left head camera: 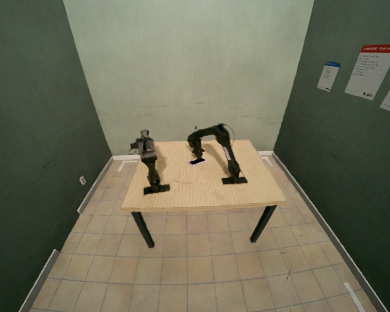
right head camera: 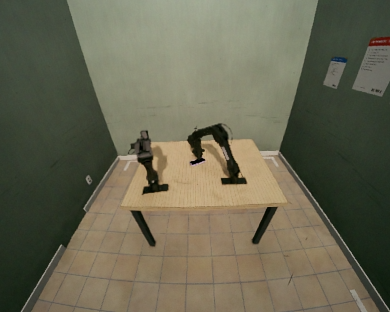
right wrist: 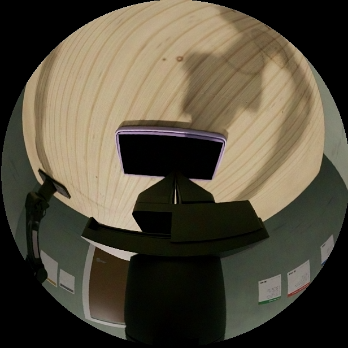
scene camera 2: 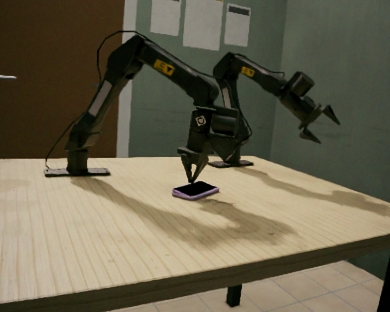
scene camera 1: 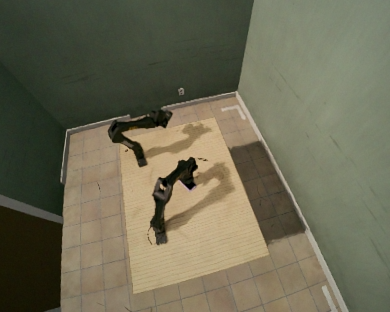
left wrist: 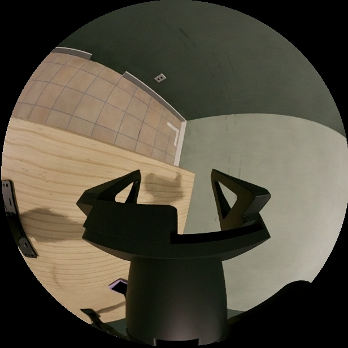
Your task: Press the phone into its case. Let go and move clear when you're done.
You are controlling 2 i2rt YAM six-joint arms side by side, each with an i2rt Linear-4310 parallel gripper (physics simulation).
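A black phone lies flat inside a purple case on the table; the purple rim shows around it. Whether every edge is fully seated I cannot tell. My right gripper is shut and empty, pointing down with its tips at the phone's near long edge in the right wrist view. Whether the tips touch the phone I cannot tell. My left gripper is wide open and empty, held high above the table, far from the phone.
The wooden table carries both arm bases, the right arm's base and the left arm's base. The left arm is raised over the table's side edge. Walls stand around the table.
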